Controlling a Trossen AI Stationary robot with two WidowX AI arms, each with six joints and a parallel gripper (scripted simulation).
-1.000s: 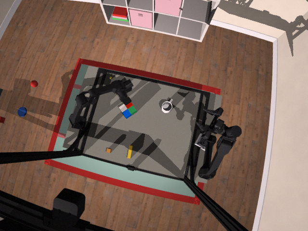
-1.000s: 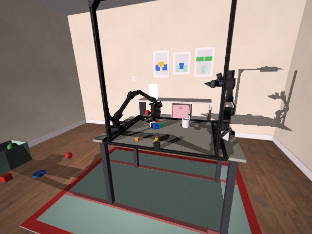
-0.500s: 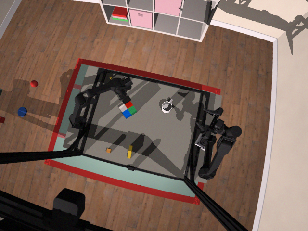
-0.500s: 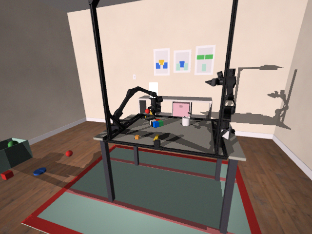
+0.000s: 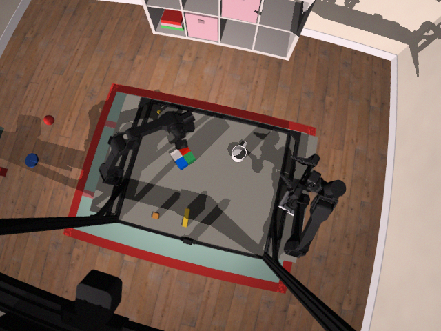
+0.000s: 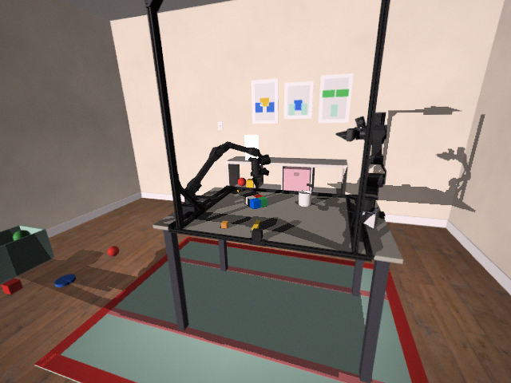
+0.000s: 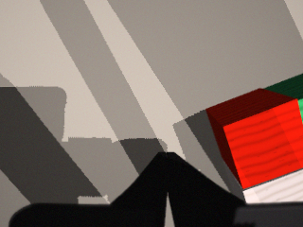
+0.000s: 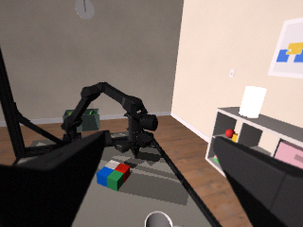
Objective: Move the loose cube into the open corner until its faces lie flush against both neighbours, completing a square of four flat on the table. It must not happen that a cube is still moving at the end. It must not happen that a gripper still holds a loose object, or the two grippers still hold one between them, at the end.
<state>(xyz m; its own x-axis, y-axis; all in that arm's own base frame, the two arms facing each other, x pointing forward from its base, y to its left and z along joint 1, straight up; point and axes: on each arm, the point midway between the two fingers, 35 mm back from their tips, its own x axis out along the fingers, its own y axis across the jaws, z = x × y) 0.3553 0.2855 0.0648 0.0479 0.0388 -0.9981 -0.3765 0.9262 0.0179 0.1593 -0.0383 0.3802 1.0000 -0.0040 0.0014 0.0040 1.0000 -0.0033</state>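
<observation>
My left gripper is now 7 cm past the red cube, 2 cm to the left of it and 9 cm above it. Also, from my left hand: green cube 11 cm behind, 6 cm to the right, 9 cm below; then blue cube 14 cm behind, 2 cm to the right, 9 cm below; then white cube 10 cm behind, 2 cm to the left, 9 cm below.
</observation>
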